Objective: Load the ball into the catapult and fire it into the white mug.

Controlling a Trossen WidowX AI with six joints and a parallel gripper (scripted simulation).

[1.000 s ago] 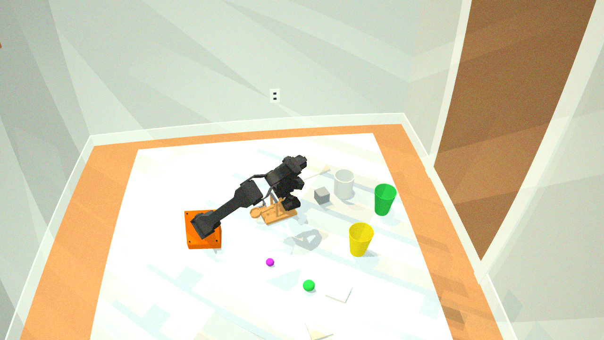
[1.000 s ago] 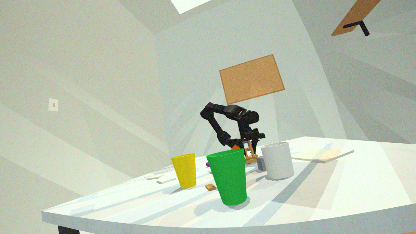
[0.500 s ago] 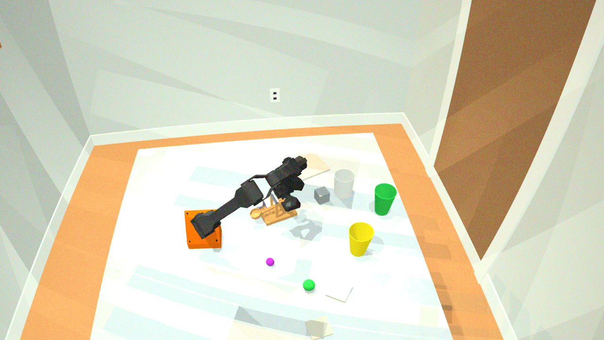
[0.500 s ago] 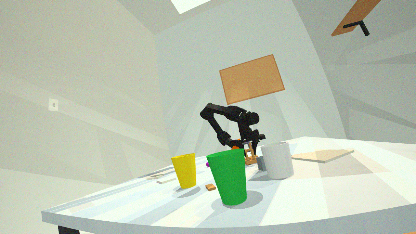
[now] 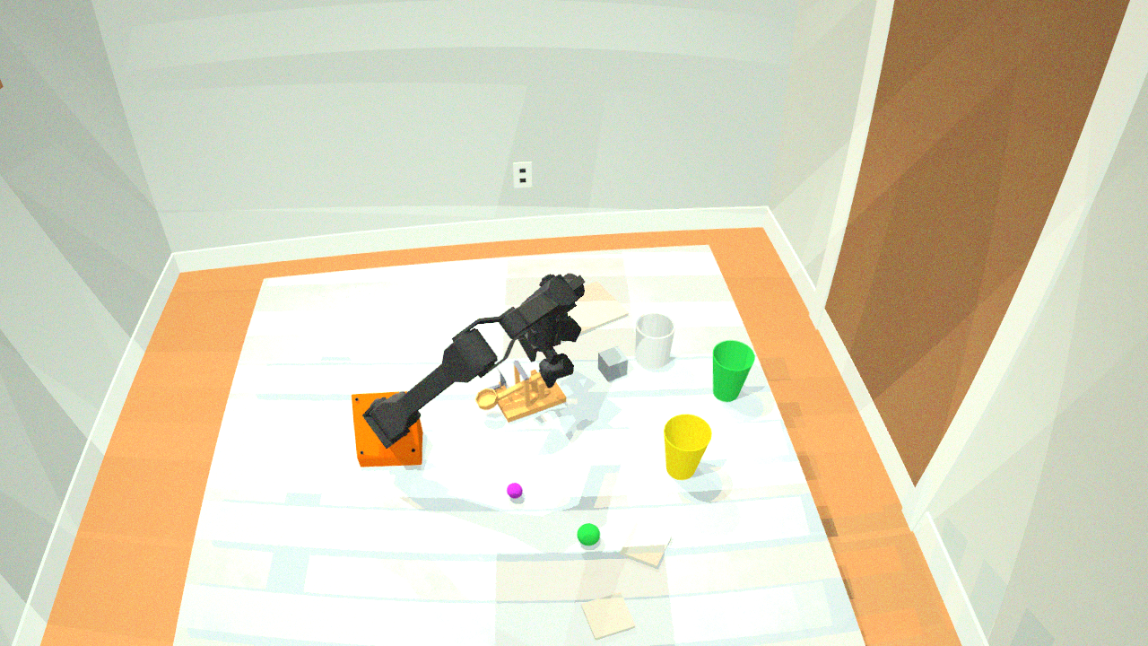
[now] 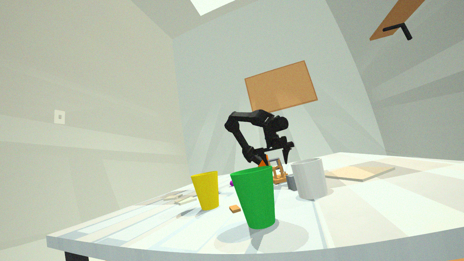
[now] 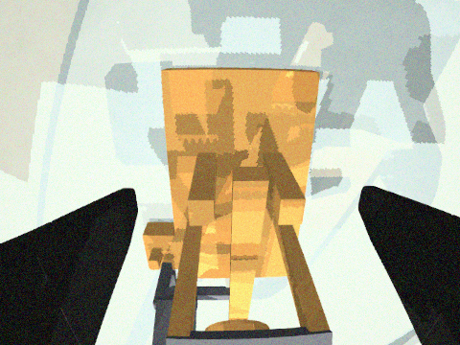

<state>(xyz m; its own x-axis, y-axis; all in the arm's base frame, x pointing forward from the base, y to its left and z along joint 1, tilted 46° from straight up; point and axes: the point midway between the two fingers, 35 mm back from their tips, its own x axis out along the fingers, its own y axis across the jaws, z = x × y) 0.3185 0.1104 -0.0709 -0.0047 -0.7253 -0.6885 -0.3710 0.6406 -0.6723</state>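
The purple ball lies 27 cm to the right of my gripper tip, 7 cm behind it and 6 cm below it. Round my gripper tip: white mug: 27 cm ahead, 11 cm to the left, 4 cm below; grey cube: 17 cm ahead, 7 cm to the left, 5 cm below; yellow cup: 27 cm ahead, 23 cm to the right, 4 cm below.
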